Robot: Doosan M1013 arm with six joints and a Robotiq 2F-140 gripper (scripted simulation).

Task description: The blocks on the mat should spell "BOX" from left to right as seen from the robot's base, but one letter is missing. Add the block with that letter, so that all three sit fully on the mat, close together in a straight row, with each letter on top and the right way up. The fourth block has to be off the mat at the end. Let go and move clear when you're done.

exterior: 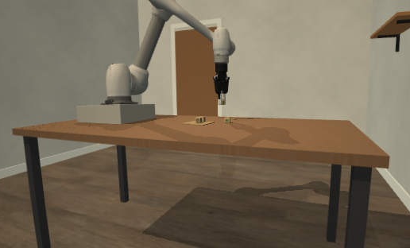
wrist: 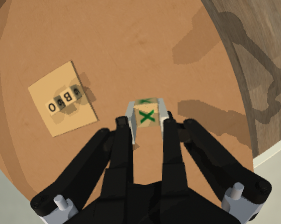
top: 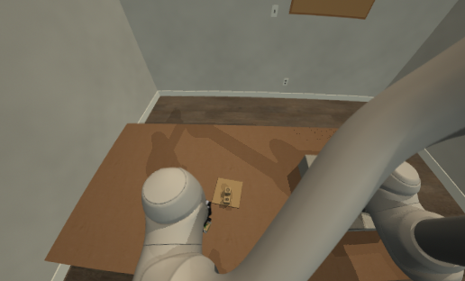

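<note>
Right now the mat is 190 mm to the right of my hand, 130 mm below it and 60 mm behind it.
</note>
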